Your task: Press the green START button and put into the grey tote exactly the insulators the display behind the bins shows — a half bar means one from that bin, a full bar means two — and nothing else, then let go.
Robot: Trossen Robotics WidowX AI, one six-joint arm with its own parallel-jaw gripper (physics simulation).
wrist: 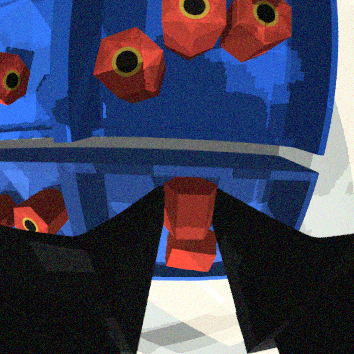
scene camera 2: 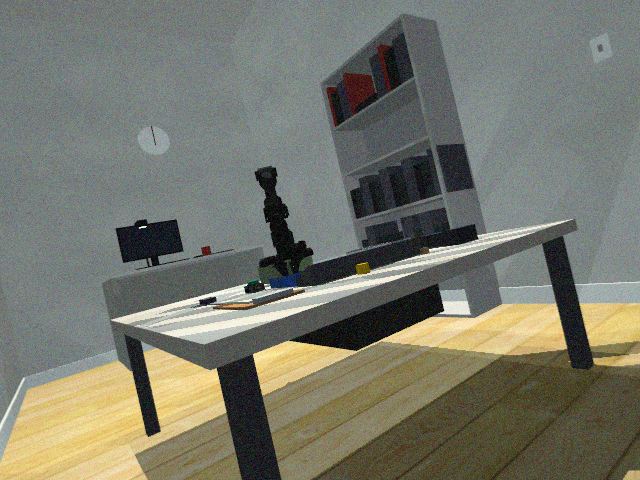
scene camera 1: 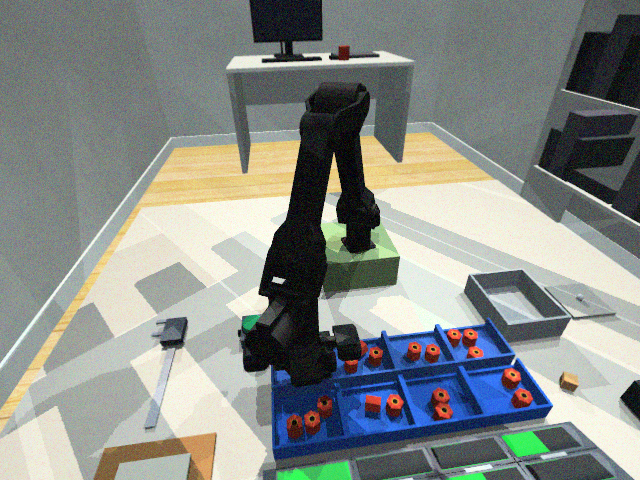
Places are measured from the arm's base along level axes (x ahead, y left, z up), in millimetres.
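Where they show: gripper, fingertip midpoint: (wrist: pixel 187 194); arm's base at its link origin: (scene camera 1: pixel 358 243).
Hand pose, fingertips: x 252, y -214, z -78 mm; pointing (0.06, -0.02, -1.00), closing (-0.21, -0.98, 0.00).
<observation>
Things, the pixels of their top centre, and the offset from my fingertips. "pt": a spot on its surface instead.
- upright red insulator at its top centre: (wrist: pixel 191 218) dx -1, dy +0, dz +23 mm
- second red insulator at its top centre: (wrist: pixel 190 260) dx -28, dy +4, dz +23 mm
- green START button at its top centre: (scene camera 1: pixel 252 321) (scene camera 2: pixel 252 280) dx -135, dy -65, dz +35 mm
- grey tote at its top centre: (scene camera 1: pixel 516 293) (scene camera 2: pixel 367 247) dx -7, dy +463, dz +48 mm
- display at a spot on its surface: (scene camera 1: pixel 392 463) pt dx +184, dy +67, dz +40 mm
- caliper at its top centre: (scene camera 1: pixel 156 359) (scene camera 2: pixel 210 299) dx -124, dy -246, dz +13 mm
- flat grey lid at its top centre: (scene camera 1: pixel 578 298) dx +20, dy +629, dz +1 mm
- small wooden cube at its top centre: (scene camera 1: pixel 571 378) dx +163, dy +425, dz +14 mm
- yellow cube at its top centre: (scene camera 2: pixel 361 263) dx +304, dy +5, dz +22 mm
In the wrist view my gripper (wrist: pixel 187 194) is shut on an upright red insulator (wrist: pixel 189 212) in the rear end bin nearest the START button. A second red insulator (wrist: pixel 191 254) lies in that bin, partly hidden behind it. The blue bins (scene camera 1: pixel 413 432) (scene camera 2: pixel 283 281) hold more red insulators (scene camera 1: pixel 439 396) (wrist: pixel 130 65). In scene camera 1 the arm's hand hides the fingertips. The green START button (scene camera 1: pixel 250 322) (scene camera 2: pixel 253 283) is partly behind the hand. The grey tote (scene camera 1: pixel 540 329) stands right of the bins; no insulator shows inside. The display (scene camera 1: pixel 392 463) is cut off, with some bars lit green.
A caliper (scene camera 1: pixel 160 382) and an orange-brown board (scene camera 1: pixel 205 449) (scene camera 2: pixel 232 307) lie left of the bins. A flat grey lid (scene camera 1: pixel 594 308) lies beside the tote. A small wooden cube (scene camera 1: pixel 568 381) is at right. A yellow cube (scene camera 2: pixel 362 268) sits near the display's back (scene camera 2: pixel 341 266).
</observation>
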